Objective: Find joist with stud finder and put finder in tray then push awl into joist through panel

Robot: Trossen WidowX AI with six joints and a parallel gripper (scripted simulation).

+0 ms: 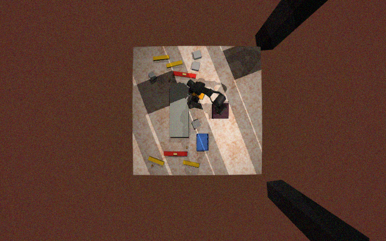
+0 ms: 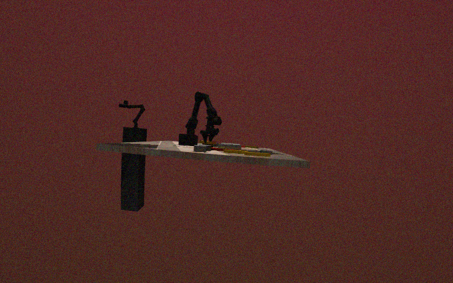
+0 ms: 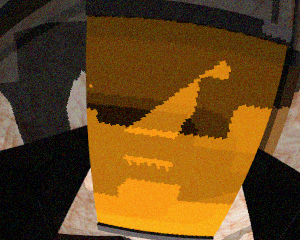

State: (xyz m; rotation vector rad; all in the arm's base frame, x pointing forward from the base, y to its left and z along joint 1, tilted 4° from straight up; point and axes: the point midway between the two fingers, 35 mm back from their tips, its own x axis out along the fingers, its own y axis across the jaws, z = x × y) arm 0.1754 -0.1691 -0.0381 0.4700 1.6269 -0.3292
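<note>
The awl is 8 cm to the right of my gripper tip and 3 cm below it. The rest, counted from my gripper tip: stud finder: 1 cm ahead, 1 cm to the right, 3 cm below; blue tray: 1 cm ahead, 47 cm to the left, 3 cm below.
</note>
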